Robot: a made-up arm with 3 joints. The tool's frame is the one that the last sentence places. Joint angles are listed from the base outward.
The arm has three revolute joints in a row. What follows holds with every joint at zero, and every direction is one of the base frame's. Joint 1 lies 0.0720 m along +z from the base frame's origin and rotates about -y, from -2.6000 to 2.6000 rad. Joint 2 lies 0.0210 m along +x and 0.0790 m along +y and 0.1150 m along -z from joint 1 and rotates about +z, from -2.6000 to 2.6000 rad. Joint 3 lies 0.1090 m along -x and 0.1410 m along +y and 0.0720 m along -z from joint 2 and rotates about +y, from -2.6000 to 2.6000 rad. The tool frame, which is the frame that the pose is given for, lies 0.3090 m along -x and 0.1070 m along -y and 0.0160 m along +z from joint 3; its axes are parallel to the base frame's.
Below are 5 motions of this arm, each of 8 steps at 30 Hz.
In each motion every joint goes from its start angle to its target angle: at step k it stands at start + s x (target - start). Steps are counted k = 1, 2, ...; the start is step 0. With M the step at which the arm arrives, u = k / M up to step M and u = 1 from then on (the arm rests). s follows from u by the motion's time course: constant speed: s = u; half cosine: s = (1 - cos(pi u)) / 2; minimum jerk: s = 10 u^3 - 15 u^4 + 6 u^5.
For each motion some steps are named. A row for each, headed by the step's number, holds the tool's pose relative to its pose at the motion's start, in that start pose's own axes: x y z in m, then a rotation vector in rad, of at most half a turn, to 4 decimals.
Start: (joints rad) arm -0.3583 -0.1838 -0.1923
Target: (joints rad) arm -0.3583 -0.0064 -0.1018
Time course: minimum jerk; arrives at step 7
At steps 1, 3, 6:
1: -0.0001 -0.0017 0.0007 0.0008 0.0021 0.0041
3: -0.0006 -0.0272 0.0105 0.0114 0.0333 0.0643
6: 0.0030 -0.0726 0.0271 0.0256 0.0882 0.1714

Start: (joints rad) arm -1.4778 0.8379 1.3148
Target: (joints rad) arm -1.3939 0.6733 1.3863
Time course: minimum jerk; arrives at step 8
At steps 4, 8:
4: 0.0057 0.0167 0.0098 0.0729 0.0064 -0.0486
8: 0.0122 0.0313 0.0206 0.1479 0.0102 -0.0921

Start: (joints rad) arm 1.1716 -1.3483 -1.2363
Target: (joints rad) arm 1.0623 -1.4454 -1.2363
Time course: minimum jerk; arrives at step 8
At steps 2, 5, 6, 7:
2: -0.0003 -0.0030 0.0008 -0.0131 0.0024 0.0071
5: -0.0019 -0.0208 0.0050 -0.0920 0.0148 0.0504
6: -0.0022 -0.0258 0.0061 -0.1138 0.0174 0.0626
7: -0.0024 -0.0284 0.0066 -0.1249 0.0187 0.0687

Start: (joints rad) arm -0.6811 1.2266 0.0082
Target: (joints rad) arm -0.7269 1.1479 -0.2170
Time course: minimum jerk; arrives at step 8
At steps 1, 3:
1: -0.0001 0.0006 -0.0010 0.0007 -0.0034 -0.0013
3: -0.0004 0.0113 -0.0171 0.0113 -0.0576 -0.0219

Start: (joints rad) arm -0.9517 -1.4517 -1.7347
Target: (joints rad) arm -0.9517 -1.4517 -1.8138
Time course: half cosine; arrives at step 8
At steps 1, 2, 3, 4, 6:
1: 0.0000 0.0000 -0.0009 0.0000 -0.0030 0.0000
2: -0.0002 0.0000 -0.0036 0.0000 -0.0116 0.0000
3: -0.0003 0.0000 -0.0075 0.0000 -0.0244 0.0000
4: -0.0004 0.0000 -0.0122 0.0000 -0.0395 0.0000
6: -0.0004 0.0000 -0.0209 0.0000 -0.0675 0.0000

